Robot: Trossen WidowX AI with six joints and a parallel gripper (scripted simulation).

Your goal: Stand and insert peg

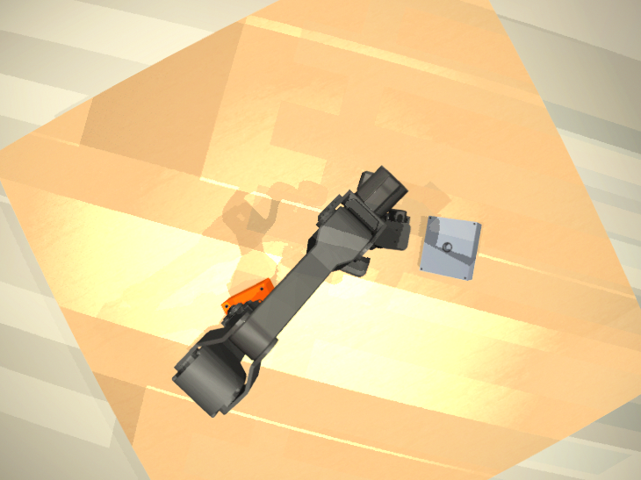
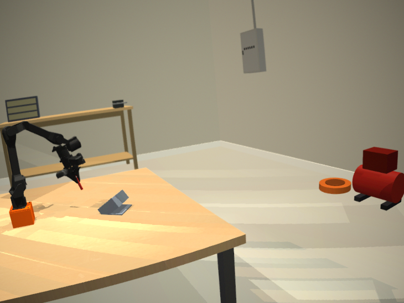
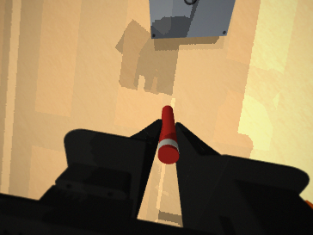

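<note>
Now: gripper tip 16 cm short of the grey sloped panel, 12 cm to the left of it and 10 cm above it. Round my gripper tip: red peg: 1 cm behind, 2 cm above.
</note>
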